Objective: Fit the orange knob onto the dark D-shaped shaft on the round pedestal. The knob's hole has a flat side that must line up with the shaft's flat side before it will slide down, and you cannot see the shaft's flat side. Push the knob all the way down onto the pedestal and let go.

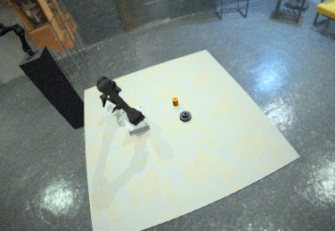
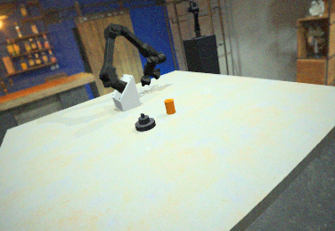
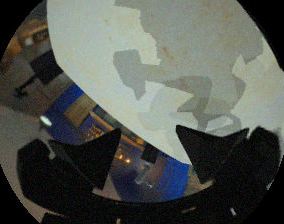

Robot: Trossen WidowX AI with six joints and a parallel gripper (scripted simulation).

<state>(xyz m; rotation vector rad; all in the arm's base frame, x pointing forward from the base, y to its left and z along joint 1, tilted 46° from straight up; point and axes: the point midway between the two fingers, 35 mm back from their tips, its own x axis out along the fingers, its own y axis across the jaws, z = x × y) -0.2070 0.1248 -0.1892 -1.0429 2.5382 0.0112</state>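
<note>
Right now my gripper tip is 52 cm short of the orange knob, 11 cm to the left of it and 2 cm above it. The rest, counted from my gripper tip: dark round pedestal: 55 cm ahead, 26 cm to the right, 2 cm below.
</note>
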